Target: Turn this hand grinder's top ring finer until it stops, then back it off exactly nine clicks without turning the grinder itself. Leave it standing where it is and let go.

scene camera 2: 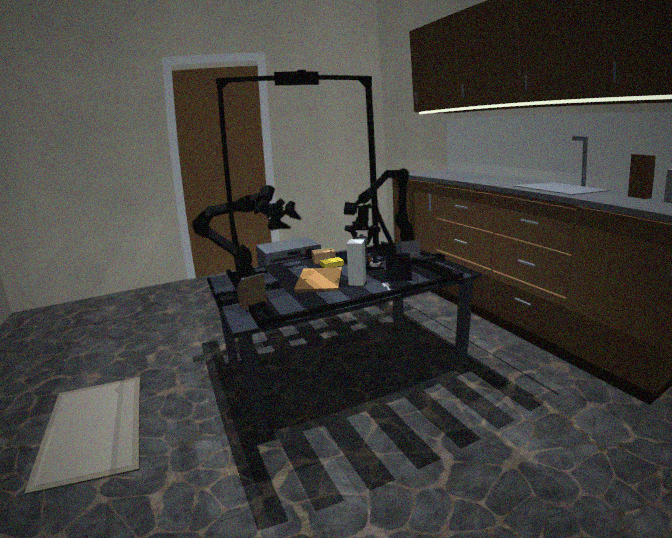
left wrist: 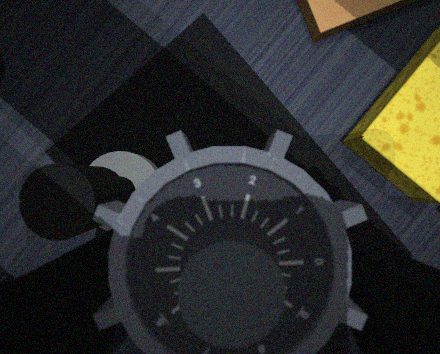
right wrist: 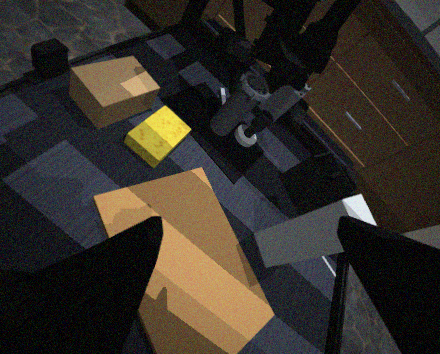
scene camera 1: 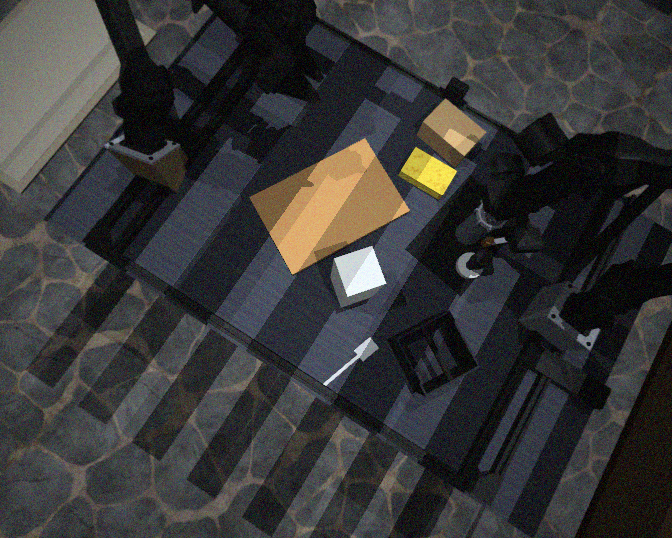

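Pixels of known places: left gripper, fingertip midpoint: (left wrist: pixel 230 230) (right wrist: pixel 244 98) (scene camera 1: pixel 484 219); right gripper, fingertip midpoint: (scene camera 2: pixel 295 223) (right wrist: pixel 250 225) (scene camera 1: pixel 321 90); left arm's base at its link origin: (scene camera 2: pixel 407 240) (right wrist: pixel 293 82) (scene camera 1: pixel 578 314); right arm's base at its link origin: (scene camera 2: pixel 249 280) (scene camera 1: pixel 143 144).
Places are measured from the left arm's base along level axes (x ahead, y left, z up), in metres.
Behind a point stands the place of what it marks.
The hand grinder (scene camera 1: pixel 480 223) {x 0.262, y -0.006, z 0.034 m} (right wrist: pixel 233 112) {x 0.281, y -0.030, z -0.024 m} stands upright on a dark square mat (scene camera 1: pixel 431 241) {x 0.305, y 0.031, z -0.103 m} (left wrist: pixel 148 105) {x 0.262, y 0.060, z -0.103 m} at the right of the table. In the left wrist view its light grey lugged top ring (left wrist: pixel 240 156) {x 0.275, y -0.017, z 0.042 m} and numbered dial (left wrist: pixel 232 281) {x 0.257, y -0.034, z 0.057 m} fill the lower half; the digits 2 and 3 are at the top. My left gripper (scene camera 2: pixel 360 227) hangs right over the ring, open, with nothing between its fingers; the fingers are out of the wrist view. My right gripper (scene camera 2: pixel 288 210) (right wrist: pixel 250 225) {x 0.614, y 0.055, z 0.175 m} is open and empty, high above the middle of the table.
A cardboard sheet (scene camera 1: pixel 329 203) {x 0.535, y 0.116, z -0.090 m} lies mid-table beside a tall white box (scene camera 1: pixel 357 274) {x 0.378, y 0.237, z 0.095 m}. A yellow sponge (scene camera 1: pixel 428 172) {x 0.409, y -0.082, z -0.075 m} and a brown box (scene camera 1: pixel 451 130) {x 0.429, y -0.179, z -0.045 m} lie behind the grinder. A black tray (scene camera 1: pixel 432 352) {x 0.156, y 0.226, z -0.101 m} and a white flat tool (scene camera 1: pixel 352 360) {x 0.277, y 0.348, z -0.104 m} lie at the front. A white round piece (scene camera 1: pixel 464 265) {x 0.217, y 0.033, z -0.088 m} lies beside the grinder.
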